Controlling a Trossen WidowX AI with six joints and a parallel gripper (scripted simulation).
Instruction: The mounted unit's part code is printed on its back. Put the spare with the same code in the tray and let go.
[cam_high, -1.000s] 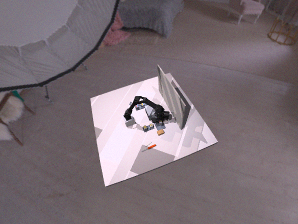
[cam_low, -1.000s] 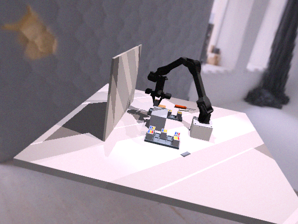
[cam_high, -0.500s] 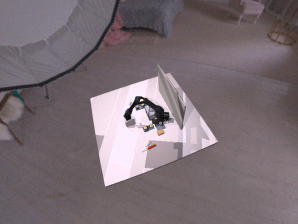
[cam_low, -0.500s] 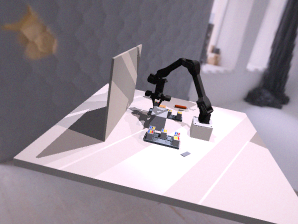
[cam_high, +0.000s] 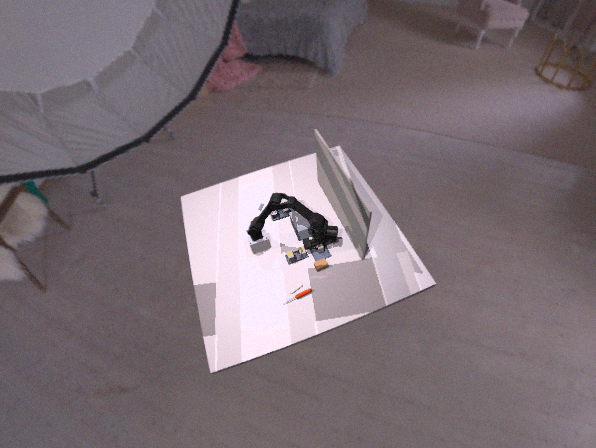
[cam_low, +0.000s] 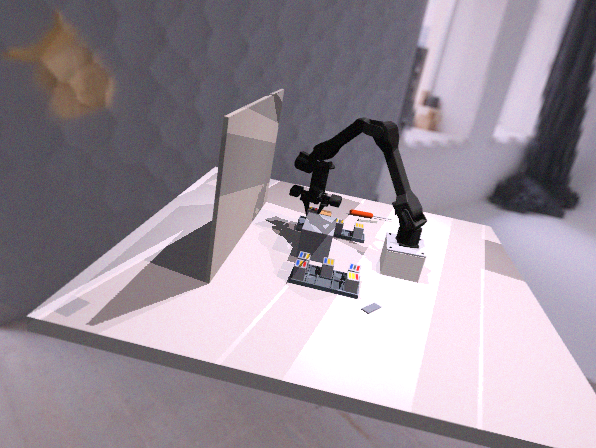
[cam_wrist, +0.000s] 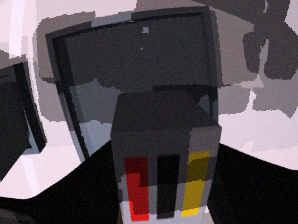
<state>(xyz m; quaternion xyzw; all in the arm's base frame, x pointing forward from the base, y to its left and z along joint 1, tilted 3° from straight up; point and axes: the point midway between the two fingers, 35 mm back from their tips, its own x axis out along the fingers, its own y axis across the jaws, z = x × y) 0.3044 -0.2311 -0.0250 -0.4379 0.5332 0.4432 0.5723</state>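
Right now the dark spare block is 20 mm above my gripper tip. From my gripper tip the other things lie so: rack 140 mm behind, 40 mm to the left, 30 mm below; brown block 40 mm behind, 90 mm to the right, 20 mm below; grey-blue tray 30 mm below.
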